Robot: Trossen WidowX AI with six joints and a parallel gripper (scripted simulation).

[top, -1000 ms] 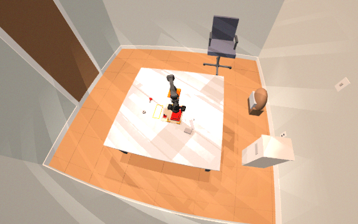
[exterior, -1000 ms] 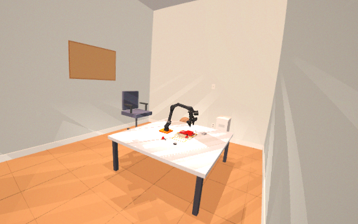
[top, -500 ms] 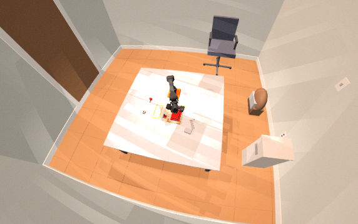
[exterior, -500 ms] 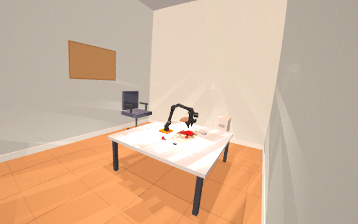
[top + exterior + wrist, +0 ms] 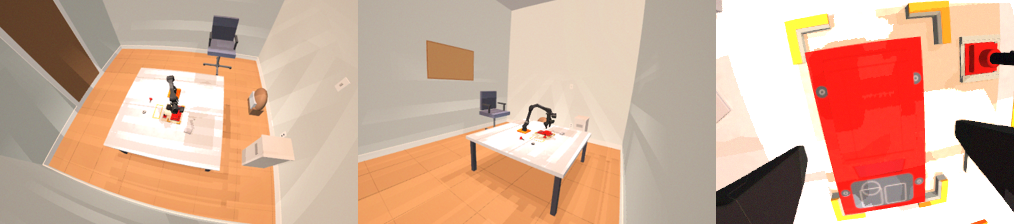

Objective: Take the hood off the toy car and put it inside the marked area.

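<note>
The red hood is 60 mm below my gripper tip. From my gripper tip the other things lie so: dark wheel 40 mm ahead, 400 mm to the right, 90 mm below.
</note>
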